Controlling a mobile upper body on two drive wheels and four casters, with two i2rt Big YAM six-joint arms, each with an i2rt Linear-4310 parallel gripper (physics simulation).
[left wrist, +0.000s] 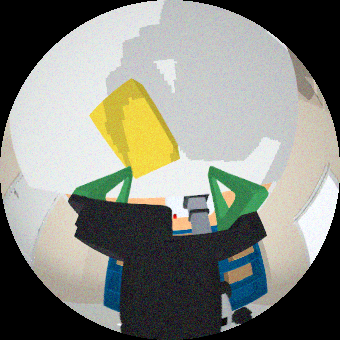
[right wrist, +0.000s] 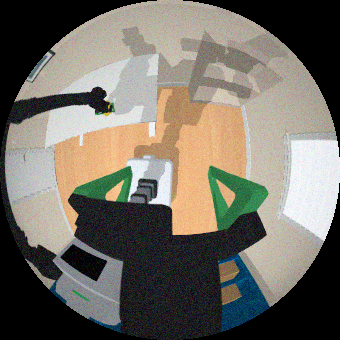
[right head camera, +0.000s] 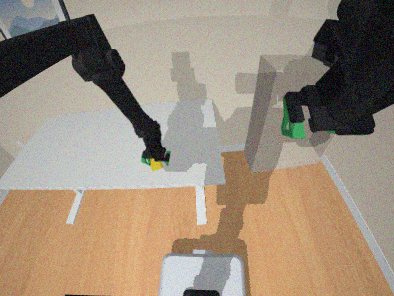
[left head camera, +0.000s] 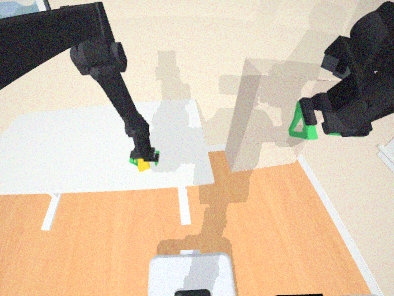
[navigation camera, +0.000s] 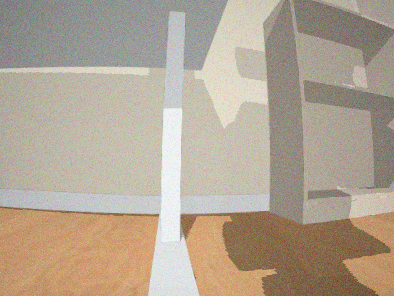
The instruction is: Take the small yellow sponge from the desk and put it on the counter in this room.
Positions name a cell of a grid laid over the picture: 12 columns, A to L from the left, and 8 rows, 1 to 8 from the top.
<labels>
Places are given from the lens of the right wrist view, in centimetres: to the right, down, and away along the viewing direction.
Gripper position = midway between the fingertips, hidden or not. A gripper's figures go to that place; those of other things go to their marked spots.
my right gripper (right wrist: F4): 0, 0, 13
white desk (right wrist: E2): -29, -64, 61
white door (right wrist: B4): -256, -4, 78
tall beige shelf unit (right wrist: H2): 30, -80, 31
The marked spots on the white desk and the white door are 235 cm apart.
</labels>
